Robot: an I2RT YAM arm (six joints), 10 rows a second.
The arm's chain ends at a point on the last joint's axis. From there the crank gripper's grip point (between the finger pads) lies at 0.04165 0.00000 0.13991 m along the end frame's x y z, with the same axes.
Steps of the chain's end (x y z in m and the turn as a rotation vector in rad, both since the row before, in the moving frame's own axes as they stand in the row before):
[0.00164, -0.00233, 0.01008, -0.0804, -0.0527, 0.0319]
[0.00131, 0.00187, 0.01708, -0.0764, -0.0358, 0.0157]
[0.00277, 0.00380, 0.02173, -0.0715, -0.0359, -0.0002]
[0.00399, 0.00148, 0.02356, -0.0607, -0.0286, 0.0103]
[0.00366, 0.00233, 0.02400, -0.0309, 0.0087, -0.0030]
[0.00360, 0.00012, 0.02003, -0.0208, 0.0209, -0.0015]
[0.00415, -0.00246, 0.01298, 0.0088, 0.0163, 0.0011]
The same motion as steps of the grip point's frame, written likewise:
[-0.00598, 0.01020, 0.01157, -0.0804, -0.0527, 0.0319]
[-0.00381, 0.01322, 0.01805, -0.0764, -0.0358, 0.0157]
[-0.00227, 0.01384, 0.02278, -0.0715, -0.0359, -0.0002]
[-0.00007, 0.01041, 0.02442, -0.0607, -0.0286, 0.0103]
[0.00488, 0.00652, 0.02357, -0.0309, 0.0087, -0.0030]
[0.00652, 0.00296, 0.01910, -0.0208, 0.0209, -0.0015]
[0.00643, -0.00364, 0.01228, 0.0088, 0.0163, 0.0011]

